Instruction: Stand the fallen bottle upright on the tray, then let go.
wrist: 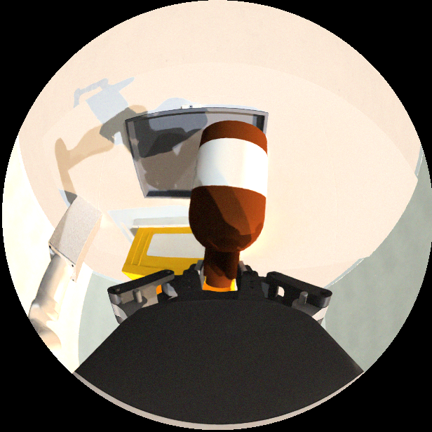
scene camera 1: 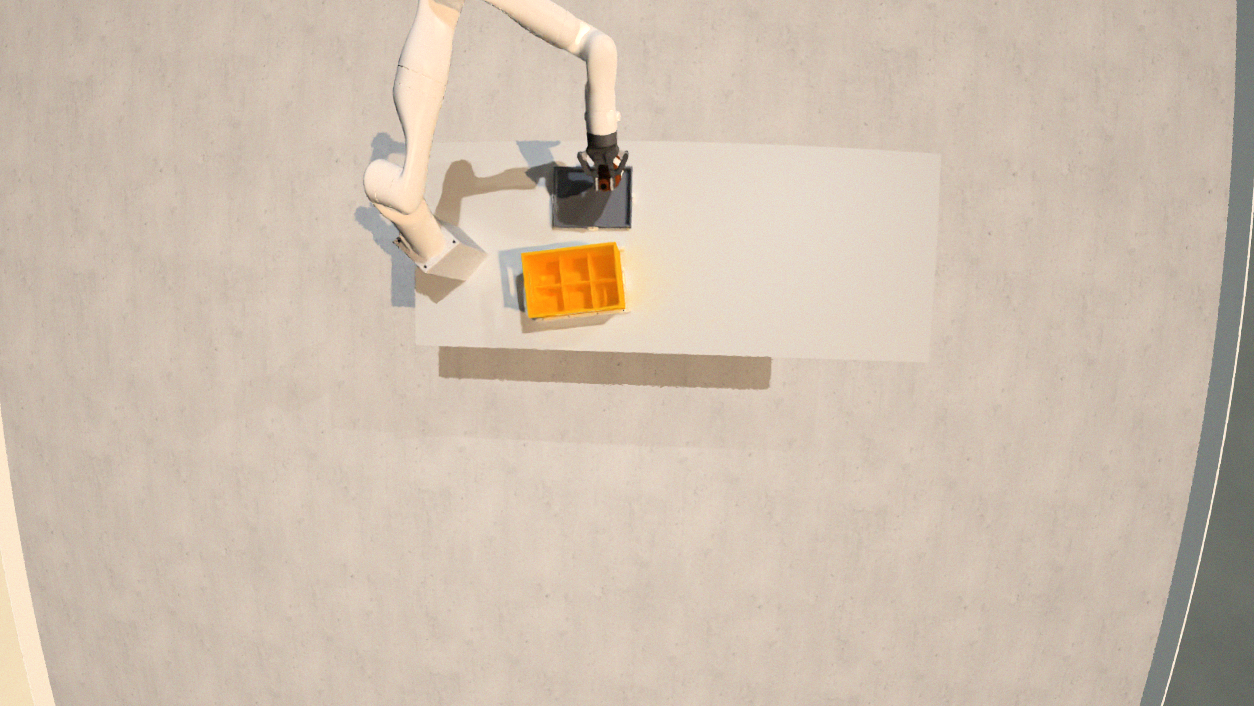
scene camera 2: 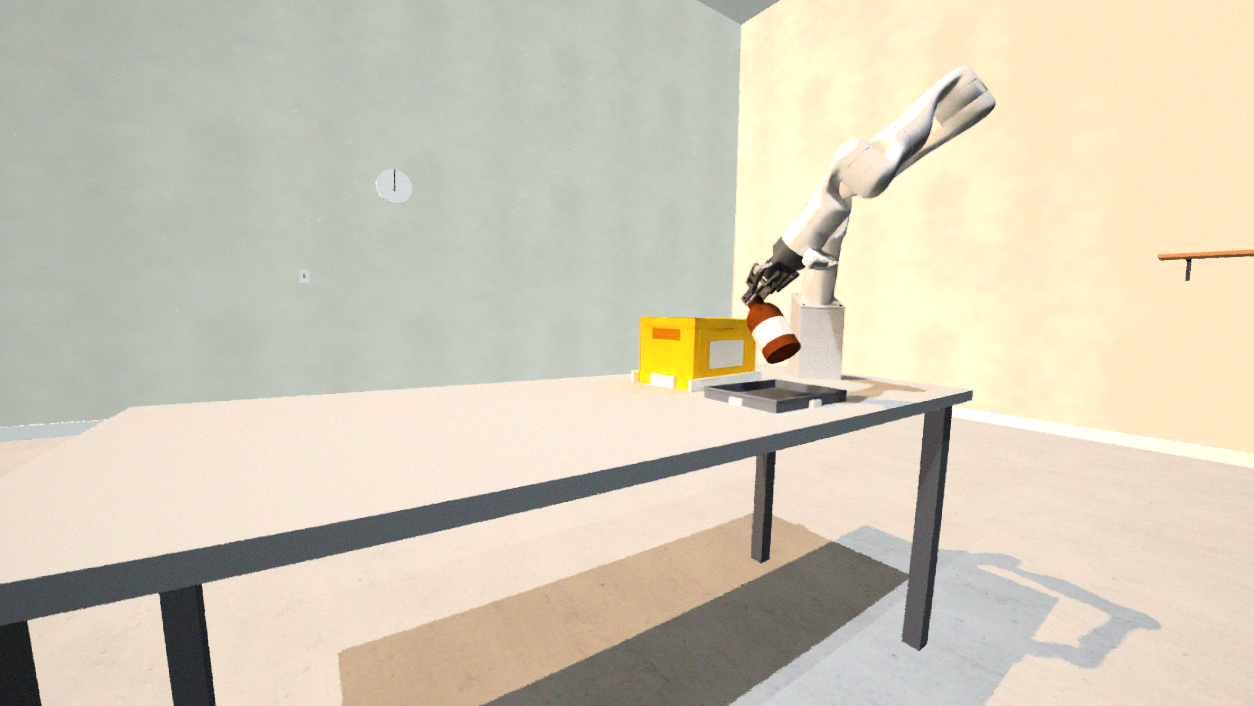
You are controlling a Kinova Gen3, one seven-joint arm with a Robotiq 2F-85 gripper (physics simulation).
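A brown bottle (scene camera 2: 773,334) (wrist: 230,165) with a white label hangs in the air above the dark tray (scene camera 2: 741,400) (wrist: 137,172) (scene camera 1: 555,210). Its neck is up and its base down, and it leans, with the base toward the right in the scene camera 2 view. My gripper (scene camera 2: 752,299) (wrist: 219,268) (scene camera 1: 604,185) is shut on the bottle's neck and reaches down at a slant. A gap shows between the bottle's base and the tray in the scene camera 2 view. From above, the gripper hides most of the bottle, which is over the tray's upper right part.
A yellow crate (scene camera 1: 574,314) (scene camera 2: 668,350) (wrist: 135,255) with several compartments stands beside the tray. It is taller than the tray. The arm's base block (scene camera 1: 453,256) (scene camera 2: 817,342) (wrist: 75,230) stands at the table's end. The table's edge (scene camera 2: 877,407) runs close to the tray.
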